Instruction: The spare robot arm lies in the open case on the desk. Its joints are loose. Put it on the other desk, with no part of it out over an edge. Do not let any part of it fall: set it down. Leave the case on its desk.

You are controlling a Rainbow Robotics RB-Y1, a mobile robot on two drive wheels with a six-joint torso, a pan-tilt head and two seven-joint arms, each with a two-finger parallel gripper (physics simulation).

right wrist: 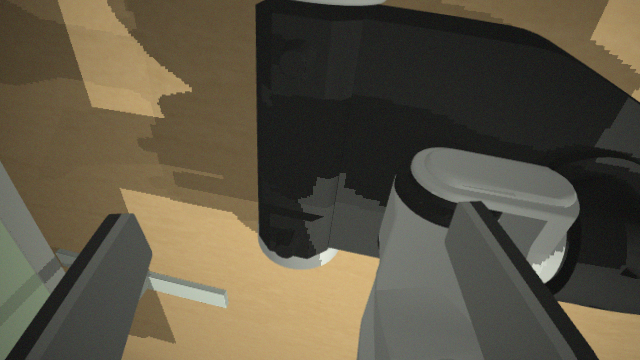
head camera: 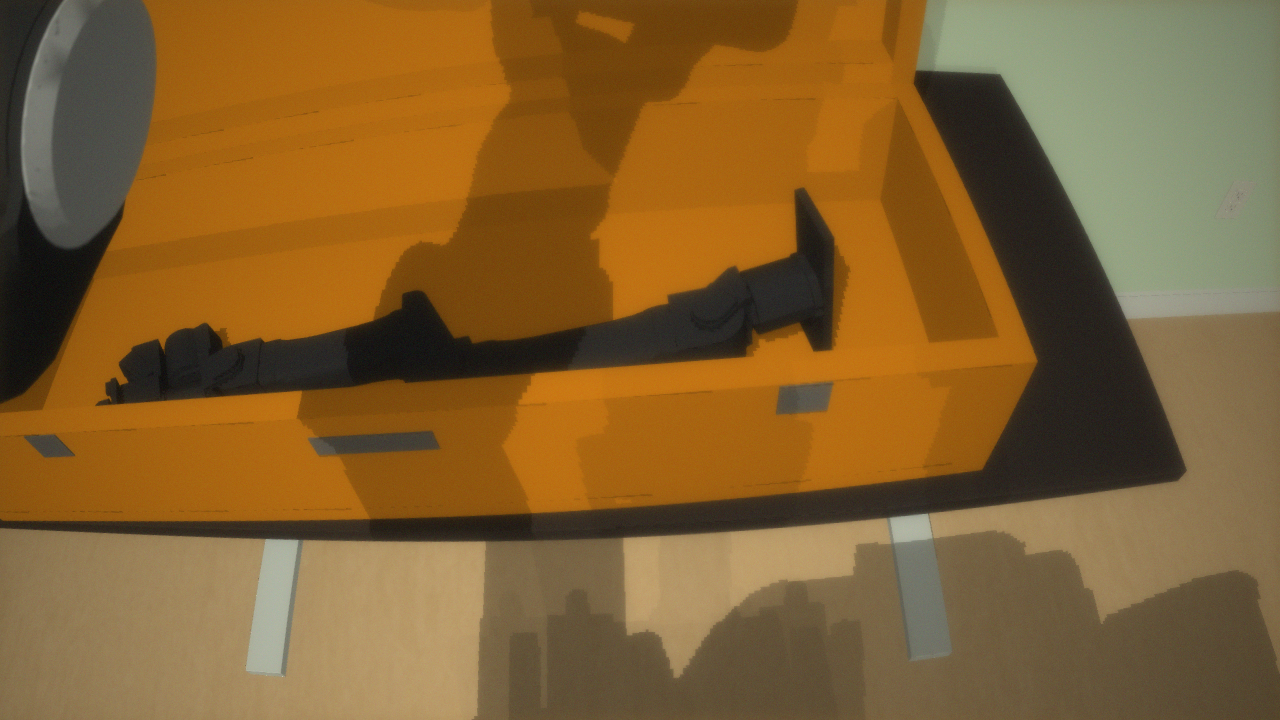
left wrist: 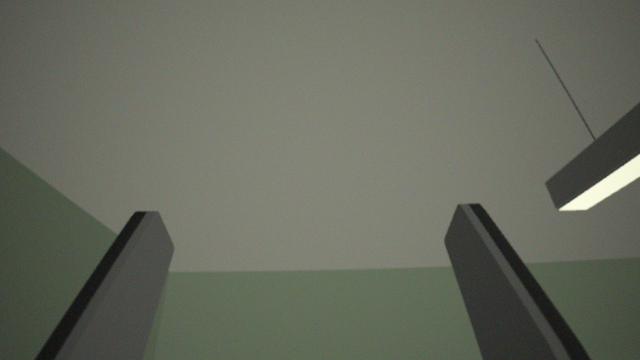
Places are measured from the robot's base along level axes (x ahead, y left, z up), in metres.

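Pixels of known places: left gripper, between the fingertips: (left wrist: 310,226); right gripper, between the fingertips: (right wrist: 299,228).
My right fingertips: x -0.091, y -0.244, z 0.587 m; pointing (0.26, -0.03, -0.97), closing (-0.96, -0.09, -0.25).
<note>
Behind a point stands the place of what it marks.
The dark grey spare arm (head camera: 626,338) lies in the open orange case (head camera: 680,447) @(x 0.273, y -0.009, z 0.827 m) in the head view, stretched along the near wall. Its square base plate (head camera: 816,241) @(x 0.421, y -0.140, z 0.925 m) stands upright toward the right, and its jointed far end is at the left, partly hidden by the near wall. The case rests on a black desk (head camera: 1083,402) @(x 0.364, y -0.482, z 0.720 m). My left gripper (left wrist: 310,226) @(x 0.082, y 0.035, z 1.885 m) is open and empty, pointing up at the ceiling and away from the spare arm. My right gripper (right wrist: 299,228) @(x -0.092, y -0.244, z 0.587 m) is open and empty above the floor beside my base. The other desk does not show.
Part of my left arm (head camera: 98,125) @(x 0.041, y 0.147, z 1.377 m) covers the upper left of the head view. The raised case lid (head camera: 313,53) @(x 0.721, y 0.403, z 0.992 m) stands behind the case. A ceiling lamp (left wrist: 595,170) @(x -0.377, y -0.279, z 2.096 m) hangs at the right in the left wrist view. My black base (right wrist: 325,125) @(x -0.043, y -0.069, z 0.191 m) shows in the right wrist view.
</note>
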